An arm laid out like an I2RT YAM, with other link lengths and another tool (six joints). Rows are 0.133 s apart.
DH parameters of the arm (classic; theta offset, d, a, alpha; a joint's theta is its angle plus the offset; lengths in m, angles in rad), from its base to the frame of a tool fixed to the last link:
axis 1: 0 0.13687 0.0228 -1.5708
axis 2: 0 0 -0.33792 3.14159
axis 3: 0.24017 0 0.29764 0
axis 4: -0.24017 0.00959 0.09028 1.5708
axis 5: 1.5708 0.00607 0 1.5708
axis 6: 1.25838 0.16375 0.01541 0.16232
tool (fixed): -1.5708 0.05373 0 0
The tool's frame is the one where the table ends.
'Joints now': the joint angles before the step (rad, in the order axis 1, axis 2, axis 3, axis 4, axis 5, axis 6). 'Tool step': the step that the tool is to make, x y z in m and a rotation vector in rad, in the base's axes. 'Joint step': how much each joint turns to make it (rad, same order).
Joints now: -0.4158 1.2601 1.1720 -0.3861 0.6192 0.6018
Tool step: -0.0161 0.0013 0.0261 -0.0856 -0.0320 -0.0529
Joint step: 0.0290 -0.0508 -0.0273 0.0600 0.1021 -0.0330
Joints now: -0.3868 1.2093 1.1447 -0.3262 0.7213 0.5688
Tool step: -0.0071 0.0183 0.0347 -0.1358 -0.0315 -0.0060
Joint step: 0.0855 -0.0719 -0.0649 0.1520 0.1230 -0.1179
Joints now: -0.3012 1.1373 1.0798 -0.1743 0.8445 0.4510
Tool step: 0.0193 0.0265 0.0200 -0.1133 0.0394 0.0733
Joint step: 0.0986 -0.0161 -0.0423 0.1503 0.0452 -0.1756
